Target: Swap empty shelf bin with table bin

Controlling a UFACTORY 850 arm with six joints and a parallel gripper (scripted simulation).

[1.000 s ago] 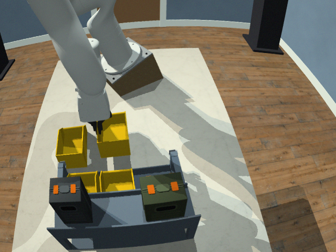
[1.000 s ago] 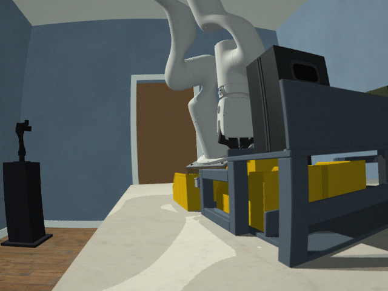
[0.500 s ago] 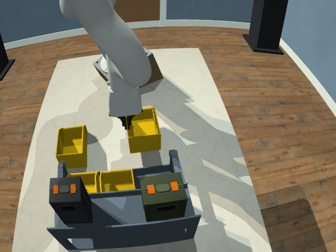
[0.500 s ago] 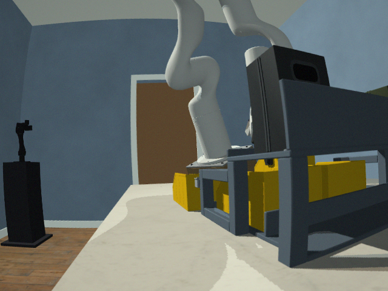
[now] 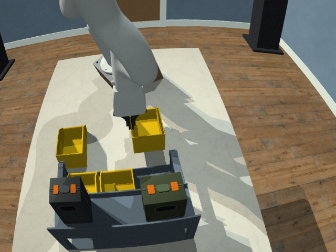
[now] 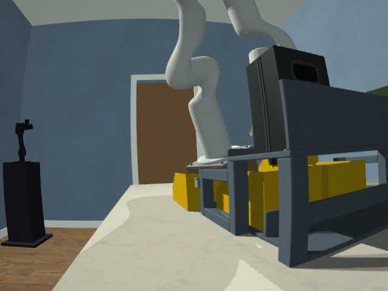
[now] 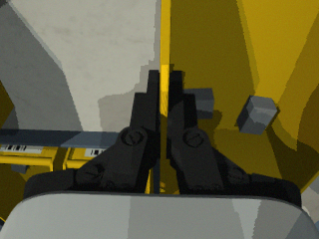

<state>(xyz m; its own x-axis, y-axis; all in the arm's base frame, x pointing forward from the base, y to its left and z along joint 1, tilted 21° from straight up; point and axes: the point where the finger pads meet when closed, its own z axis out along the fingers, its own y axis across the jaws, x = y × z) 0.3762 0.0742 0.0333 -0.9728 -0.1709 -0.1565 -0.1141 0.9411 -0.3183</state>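
My gripper is now 14 cm short of the shelf lip, 5 cm to the left of it and 9 cm above it. From my hand the other things lie so: dark grey case 34 cm ahead, 14 cm to the right, 6 cm above; then green case 32 cm ahead, 9 cm to the left, 5 cm above.
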